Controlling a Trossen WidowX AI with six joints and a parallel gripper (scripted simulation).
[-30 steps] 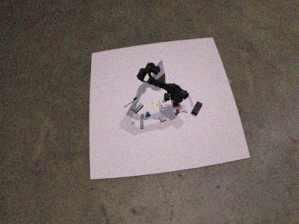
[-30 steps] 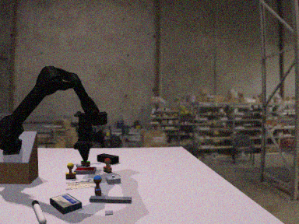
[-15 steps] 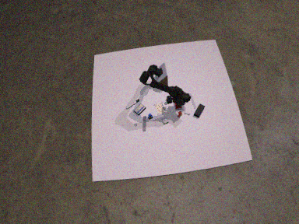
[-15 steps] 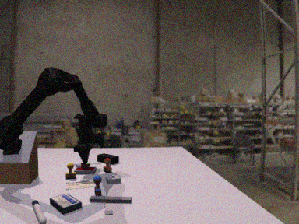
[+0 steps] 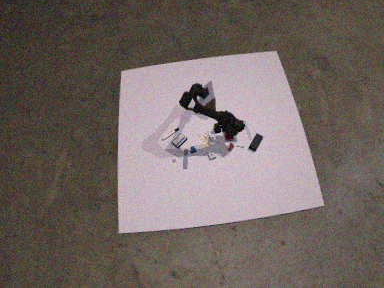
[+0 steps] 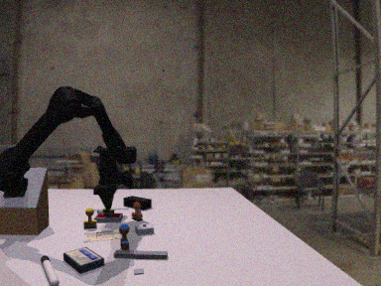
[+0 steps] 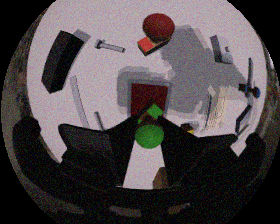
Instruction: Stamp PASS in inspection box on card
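My gripper tip is now right at the green-knobbed stamp. Round my gripper tip: ink pad: 30 mm below; then yellow-knobbed stamp: 80 mm to the right, 50 mm behind, 20 mm below; then red-knobbed stamp: 100 mm ahead, 20 mm below, 10 mm to the right.
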